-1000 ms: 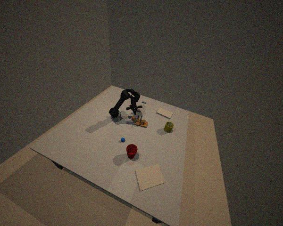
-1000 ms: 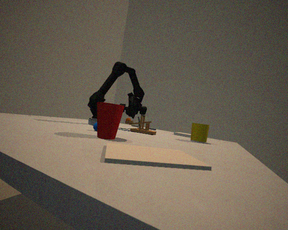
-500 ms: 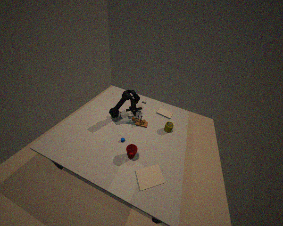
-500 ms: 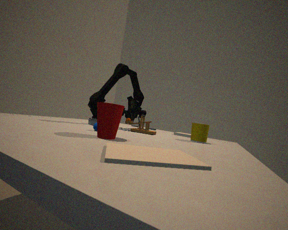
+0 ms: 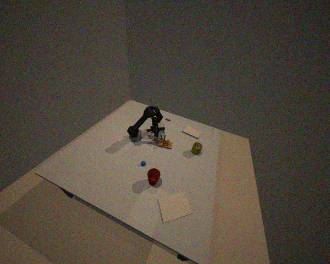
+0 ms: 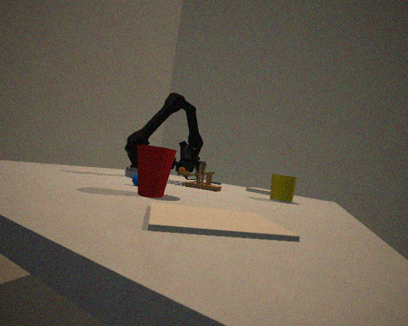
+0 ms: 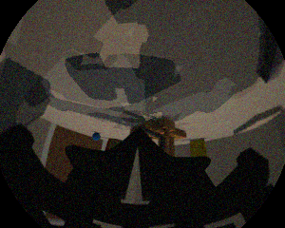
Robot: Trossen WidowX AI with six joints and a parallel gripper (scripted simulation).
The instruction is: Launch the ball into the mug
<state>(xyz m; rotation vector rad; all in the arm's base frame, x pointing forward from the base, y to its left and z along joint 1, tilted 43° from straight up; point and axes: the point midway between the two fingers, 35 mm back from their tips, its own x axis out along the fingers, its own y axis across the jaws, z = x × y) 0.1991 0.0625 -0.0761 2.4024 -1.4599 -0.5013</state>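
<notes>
Now: the orange ball 5 cm to the right of my gripper tip and 3 cm above it. Also, from my gripper tip: wooden catapult: 6 cm ahead, 2 cm to the right, 2 cm above; yellow mug: 41 cm ahead, 1 cm to the left; blue ball: 33 cm to the right, 1 cm below.
</notes>
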